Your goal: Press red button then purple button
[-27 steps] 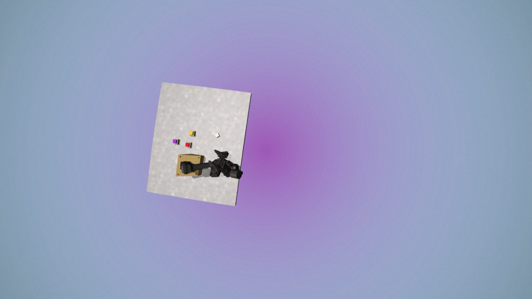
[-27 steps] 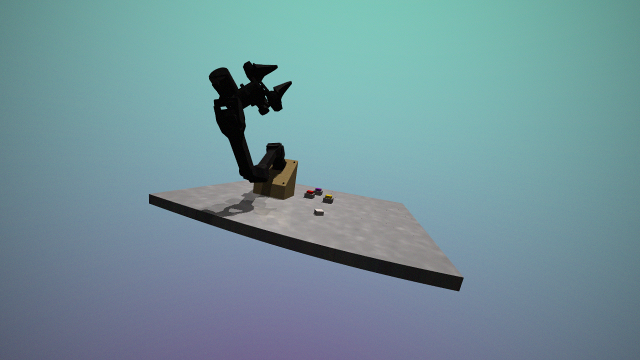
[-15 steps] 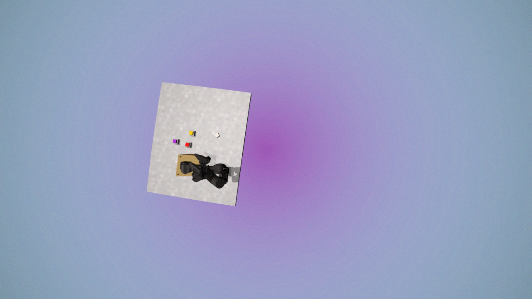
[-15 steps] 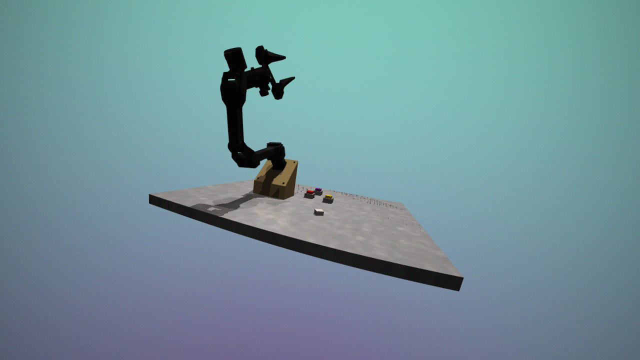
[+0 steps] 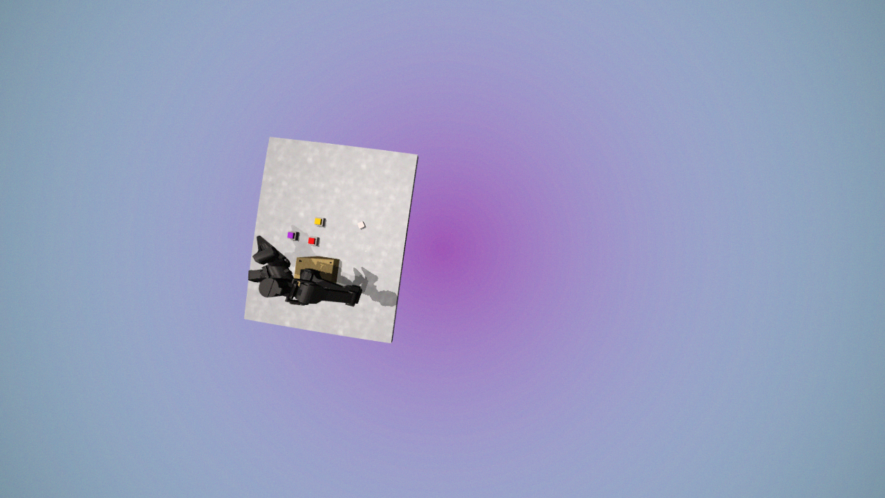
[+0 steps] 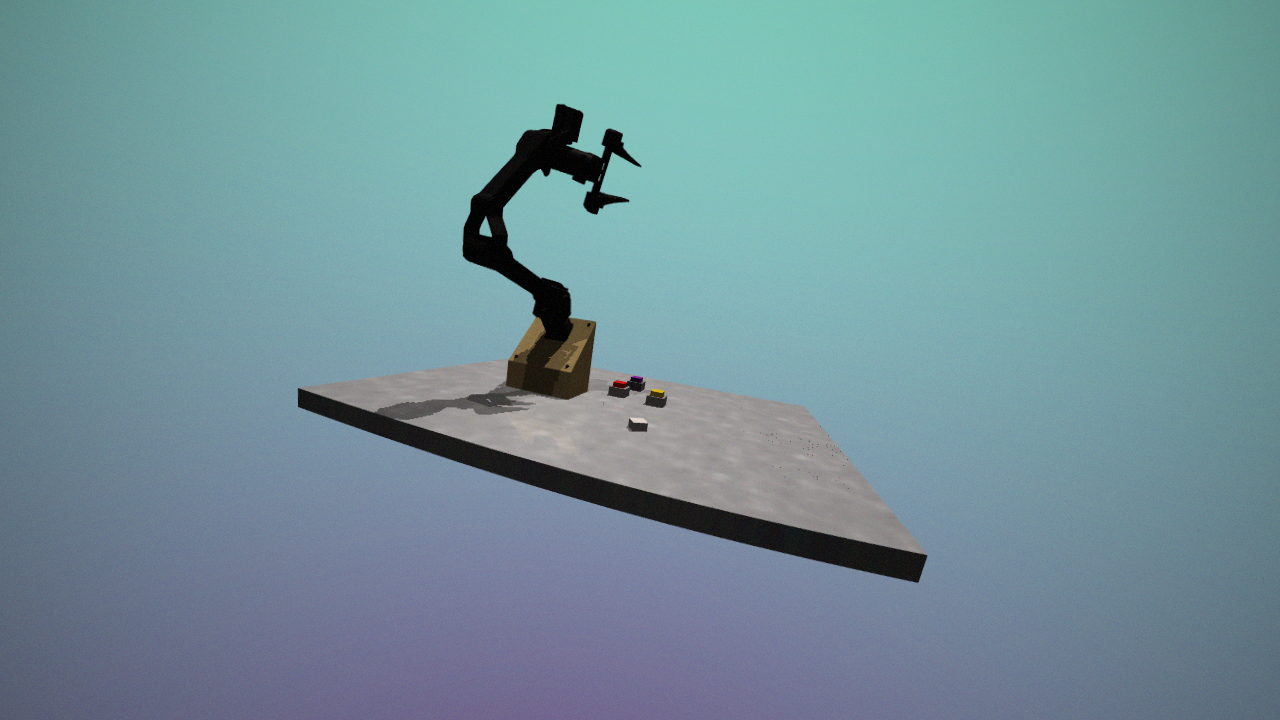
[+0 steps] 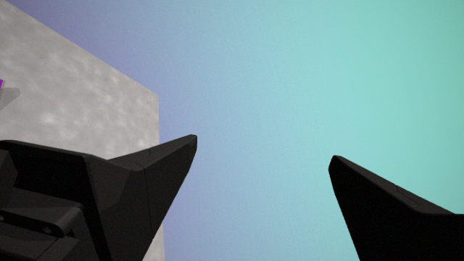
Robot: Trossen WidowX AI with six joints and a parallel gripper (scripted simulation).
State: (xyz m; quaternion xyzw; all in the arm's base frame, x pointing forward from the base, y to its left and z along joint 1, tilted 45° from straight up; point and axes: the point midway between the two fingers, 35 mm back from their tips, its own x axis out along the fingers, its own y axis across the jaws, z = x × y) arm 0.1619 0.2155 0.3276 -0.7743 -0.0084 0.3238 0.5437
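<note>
Now: gripper tip 12 cm to the right of the red button and 51 cm above it. The rest, counted from my gripper tip: purple button (2 cm ahead, 25 cm to the left, 51 cm below); then yellow button (12 cm ahead, 10 cm to the left, 51 cm below); then small white block (12 cm ahead, 14 cm to the right, 54 cm below).
</note>
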